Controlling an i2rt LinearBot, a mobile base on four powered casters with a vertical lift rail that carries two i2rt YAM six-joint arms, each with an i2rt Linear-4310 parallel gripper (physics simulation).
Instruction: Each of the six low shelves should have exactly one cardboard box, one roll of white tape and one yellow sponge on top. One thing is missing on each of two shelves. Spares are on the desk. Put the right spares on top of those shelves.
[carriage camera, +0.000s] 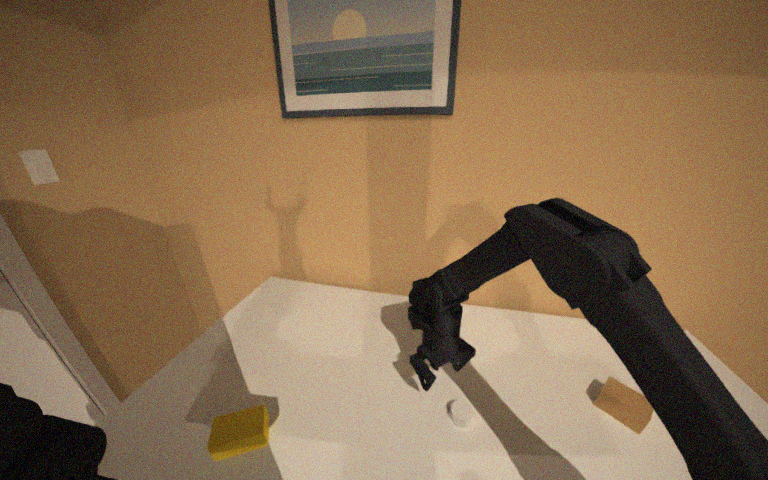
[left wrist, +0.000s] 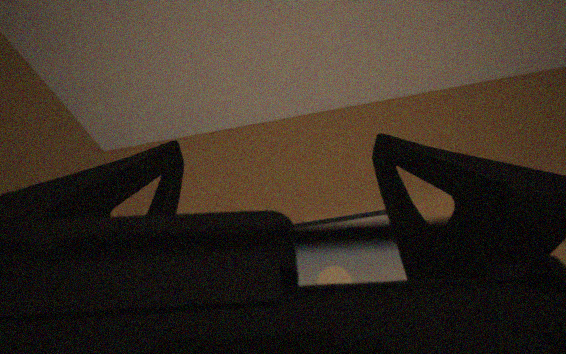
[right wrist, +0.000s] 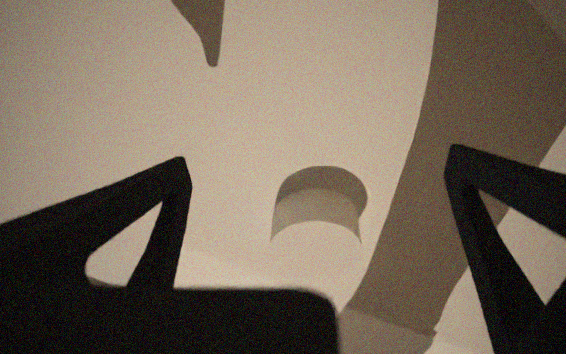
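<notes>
A roll of white tape (carriage camera: 459, 413) (right wrist: 316, 245) stands on the white desk (carriage camera: 317, 333); its pale top blends with the desk in the right wrist view, where it shows between the fingertips and below their line. A yellow sponge (carriage camera: 239, 432) lies at the left of the desk in the carriage view. A brown cardboard box (carriage camera: 624, 404) lies at the right, beside the right arm. My right gripper (right wrist: 315, 165) is open and empty, above the desk and behind the tape in the carriage view. My left gripper (left wrist: 278, 148) is open and empty, facing the wall and ceiling. The shelves do not show.
A framed sea picture (carriage camera: 362, 103) (left wrist: 350, 262) hangs on the orange wall (carriage camera: 351, 169) behind the desk. A white switch plate (carriage camera: 39, 166) is on the wall at the left. A grey frame or edge (carriage camera: 56, 322) runs along the lower left. Dark arm shadows cross the desk.
</notes>
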